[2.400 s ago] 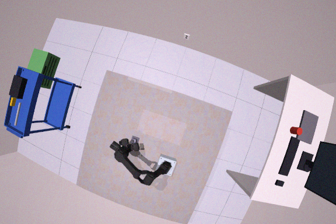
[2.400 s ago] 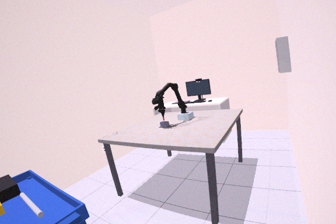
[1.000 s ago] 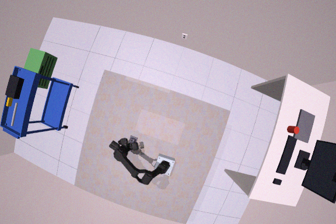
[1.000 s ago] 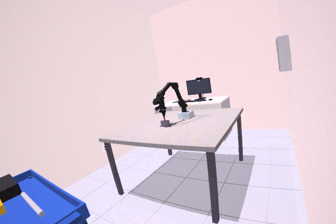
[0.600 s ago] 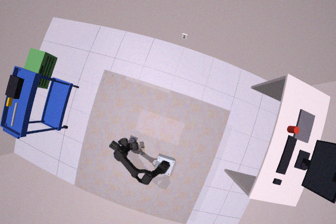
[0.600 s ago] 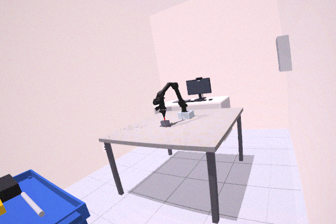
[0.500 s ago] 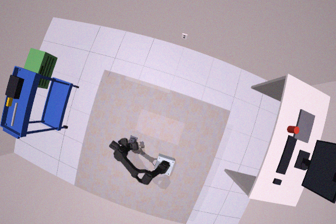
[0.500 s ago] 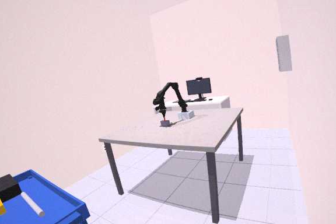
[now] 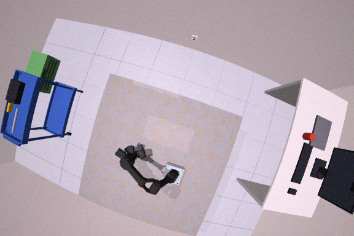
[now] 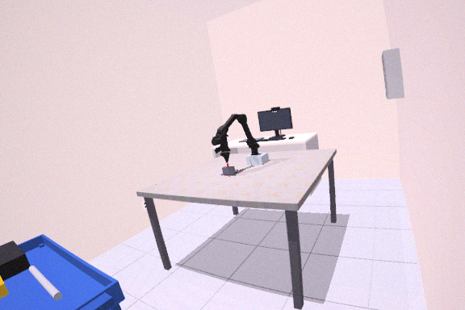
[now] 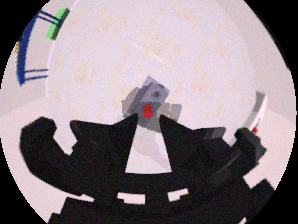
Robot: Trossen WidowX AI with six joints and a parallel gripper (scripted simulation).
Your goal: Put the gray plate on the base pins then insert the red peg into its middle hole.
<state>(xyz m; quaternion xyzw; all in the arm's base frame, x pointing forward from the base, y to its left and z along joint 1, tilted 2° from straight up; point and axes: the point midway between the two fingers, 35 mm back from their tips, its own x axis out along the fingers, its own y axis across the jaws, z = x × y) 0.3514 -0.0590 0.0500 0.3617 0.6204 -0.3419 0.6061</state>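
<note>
The red peg is 40 mm below my gripper tip. The rest, counted from my gripper tip: gray plate (50 mm below).
</note>
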